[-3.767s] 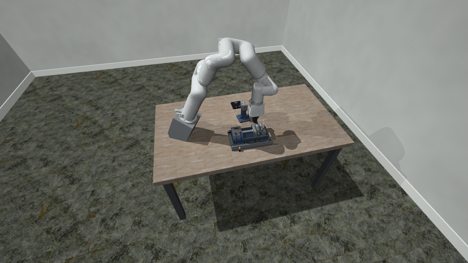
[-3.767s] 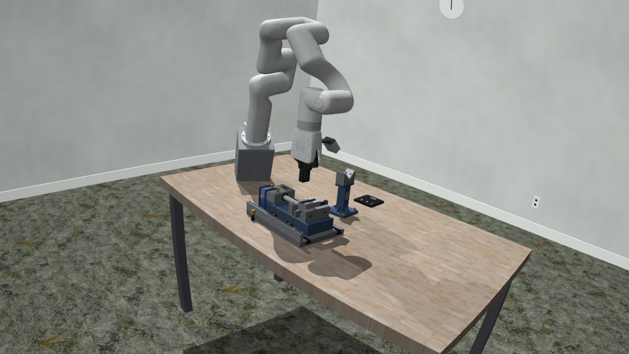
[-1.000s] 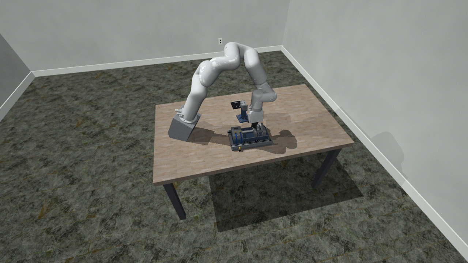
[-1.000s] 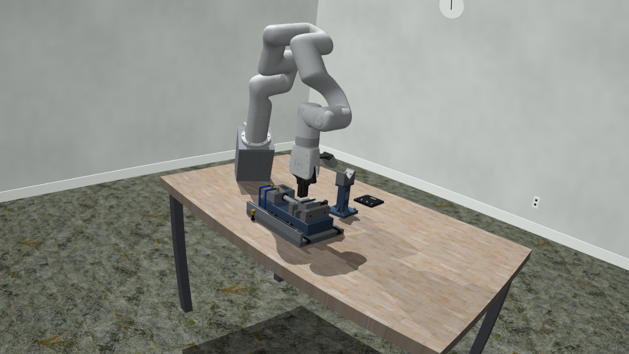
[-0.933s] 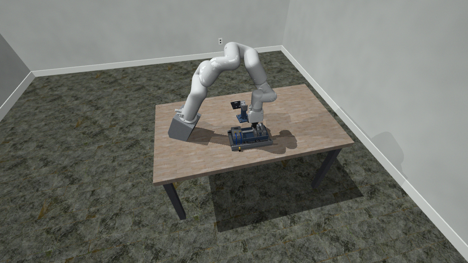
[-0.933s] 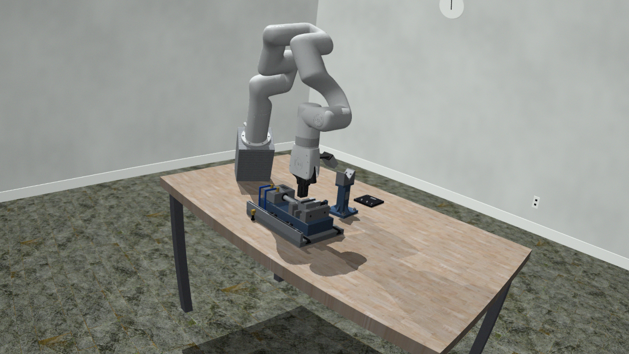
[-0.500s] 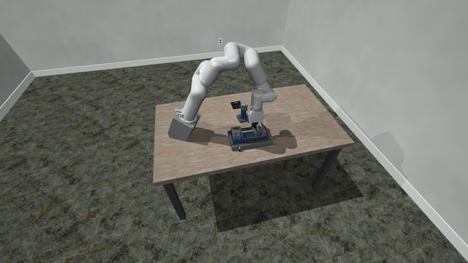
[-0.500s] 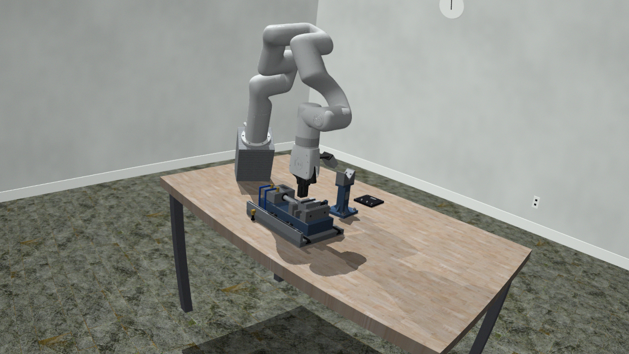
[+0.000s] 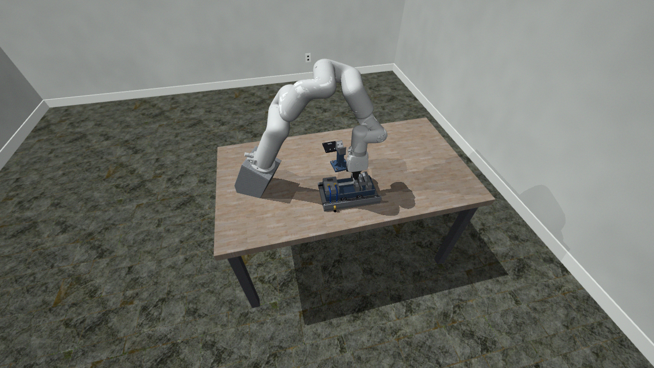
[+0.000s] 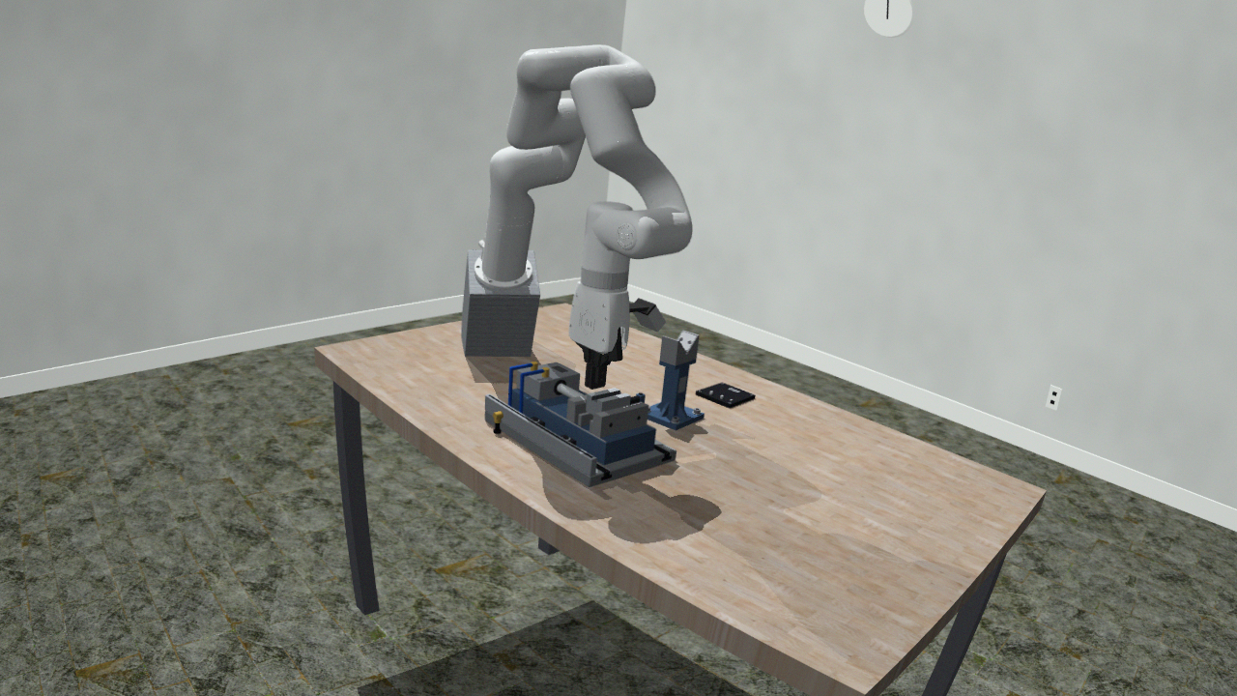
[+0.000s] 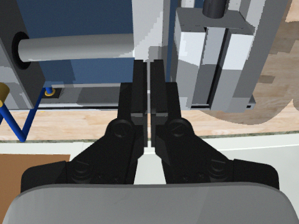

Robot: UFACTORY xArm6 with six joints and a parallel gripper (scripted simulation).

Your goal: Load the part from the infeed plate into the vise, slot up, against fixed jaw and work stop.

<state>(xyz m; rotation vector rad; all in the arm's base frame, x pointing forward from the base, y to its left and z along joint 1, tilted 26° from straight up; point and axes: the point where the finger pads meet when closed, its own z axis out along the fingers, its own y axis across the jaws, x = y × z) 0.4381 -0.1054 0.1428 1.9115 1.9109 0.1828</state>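
Now: hand 40 mm short of the grey block and 30 mm above it. The rest, counted from my hand: cylinder rod: 50 mm behind, 50 mm below; dark work stop rod: 40 mm ahead, 50 mm to the left, 40 mm below; moving jaw: 50 mm below.
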